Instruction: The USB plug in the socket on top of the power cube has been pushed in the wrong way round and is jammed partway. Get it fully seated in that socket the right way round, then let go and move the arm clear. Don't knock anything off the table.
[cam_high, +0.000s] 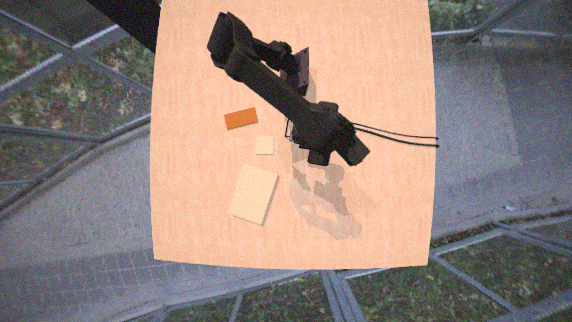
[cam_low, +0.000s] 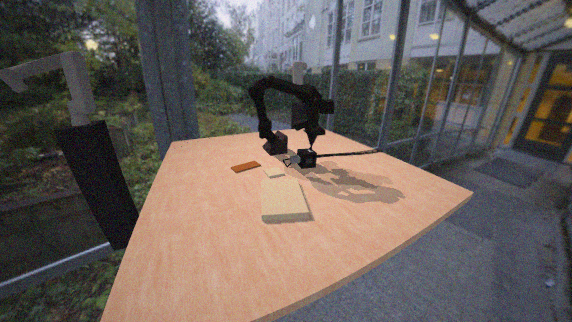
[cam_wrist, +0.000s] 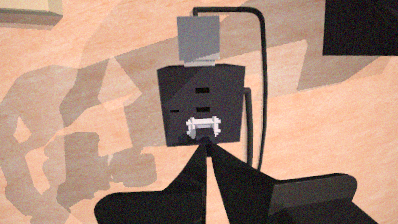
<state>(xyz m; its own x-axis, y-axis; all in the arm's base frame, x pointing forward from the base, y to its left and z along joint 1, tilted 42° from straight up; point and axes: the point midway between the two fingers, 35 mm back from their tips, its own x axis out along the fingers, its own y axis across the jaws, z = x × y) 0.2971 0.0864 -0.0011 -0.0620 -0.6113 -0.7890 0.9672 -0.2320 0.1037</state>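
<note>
My gripper tip is 20 mm above the dark USB plug. The rest, counted from my gripper tip: small pale block: 210 mm to the right, 100 mm below; orange tile: 300 mm to the right, 120 mm behind, 100 mm below; USB socket: 40 mm below.
</note>
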